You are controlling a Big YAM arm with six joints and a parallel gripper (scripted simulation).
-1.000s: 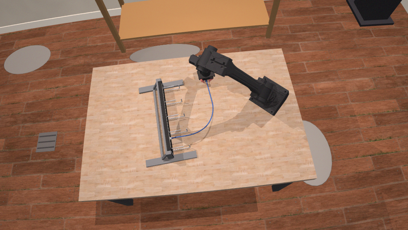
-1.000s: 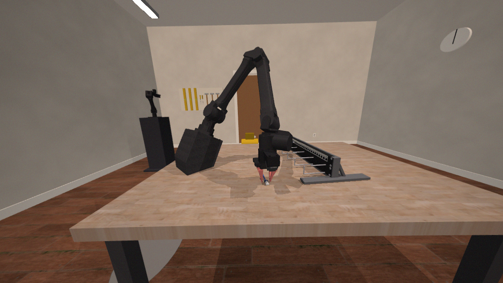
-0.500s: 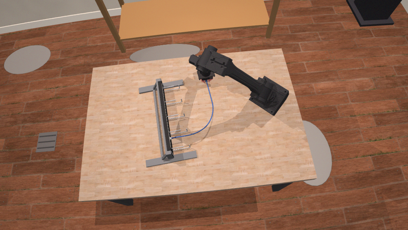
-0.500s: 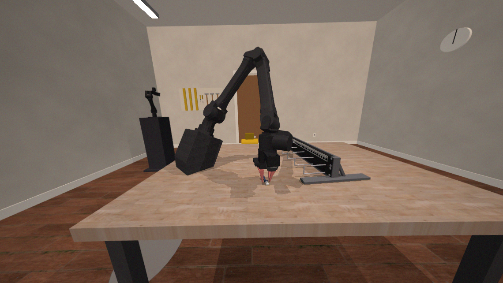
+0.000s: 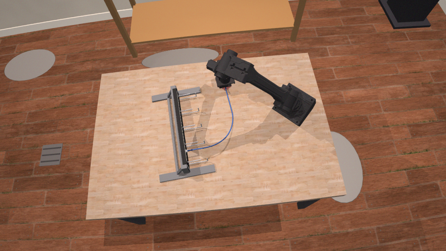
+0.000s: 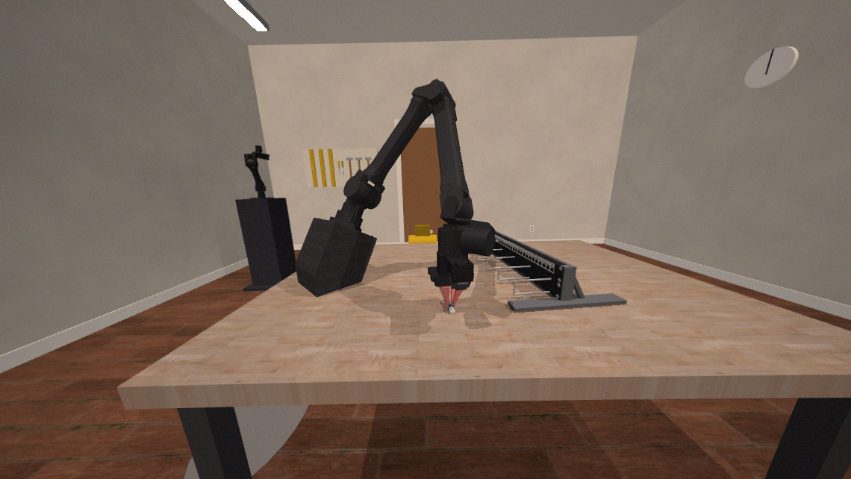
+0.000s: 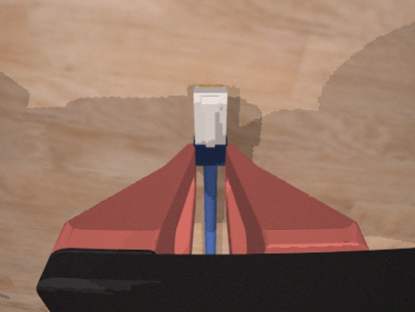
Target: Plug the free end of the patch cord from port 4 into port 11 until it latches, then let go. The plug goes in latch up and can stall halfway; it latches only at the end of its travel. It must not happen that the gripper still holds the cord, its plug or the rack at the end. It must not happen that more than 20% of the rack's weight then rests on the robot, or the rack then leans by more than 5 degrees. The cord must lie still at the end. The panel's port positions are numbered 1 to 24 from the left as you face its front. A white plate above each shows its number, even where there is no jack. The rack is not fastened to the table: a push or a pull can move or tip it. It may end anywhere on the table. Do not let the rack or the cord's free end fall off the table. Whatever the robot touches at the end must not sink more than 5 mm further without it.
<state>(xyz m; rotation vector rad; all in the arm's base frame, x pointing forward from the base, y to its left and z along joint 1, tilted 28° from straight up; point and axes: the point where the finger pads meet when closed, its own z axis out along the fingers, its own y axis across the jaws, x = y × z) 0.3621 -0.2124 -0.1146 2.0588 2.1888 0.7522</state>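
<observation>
The white plug is 20 mm to the right of my hand.
</observation>
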